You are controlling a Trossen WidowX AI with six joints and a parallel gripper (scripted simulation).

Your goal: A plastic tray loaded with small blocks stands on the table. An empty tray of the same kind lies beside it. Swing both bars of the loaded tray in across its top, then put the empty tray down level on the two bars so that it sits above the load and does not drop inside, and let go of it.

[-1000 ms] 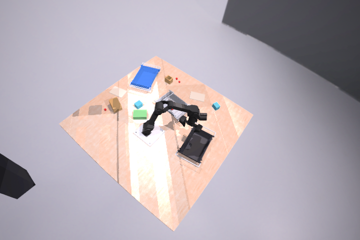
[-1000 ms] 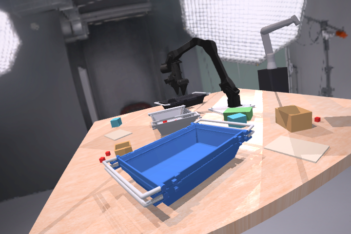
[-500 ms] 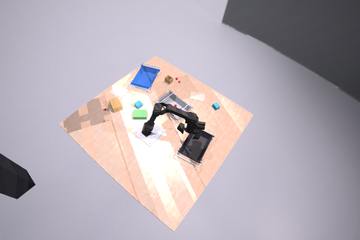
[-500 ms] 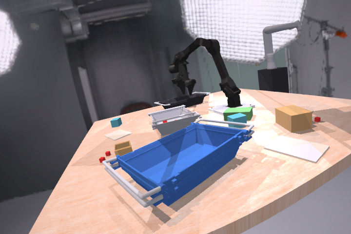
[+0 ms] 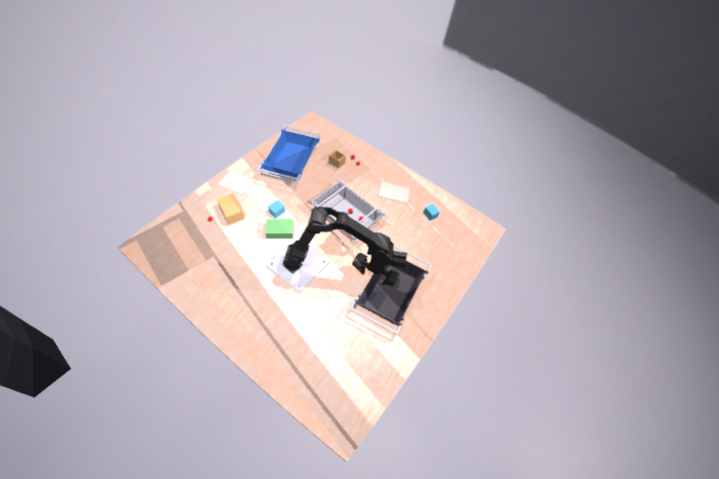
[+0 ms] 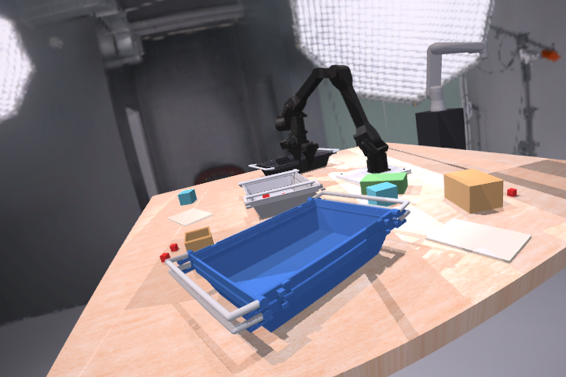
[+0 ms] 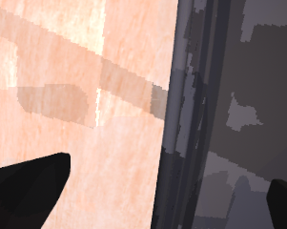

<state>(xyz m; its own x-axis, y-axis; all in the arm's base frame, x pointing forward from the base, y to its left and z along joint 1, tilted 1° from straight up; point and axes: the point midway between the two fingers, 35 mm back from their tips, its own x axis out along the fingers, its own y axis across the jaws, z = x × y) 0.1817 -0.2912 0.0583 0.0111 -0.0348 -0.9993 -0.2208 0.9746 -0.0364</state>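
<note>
Right now the black tray is 20 mm ahead of my gripper tip, 90 mm to the right of it and 10 mm above it. The rest, counted from my gripper tip: small box: 410 mm ahead, 590 mm to the left, 20 mm below; then red block: 210 mm ahead, 250 mm to the left, 20 mm below; then green block: 100 mm behind, 470 mm to the left, 10 mm below.
</note>
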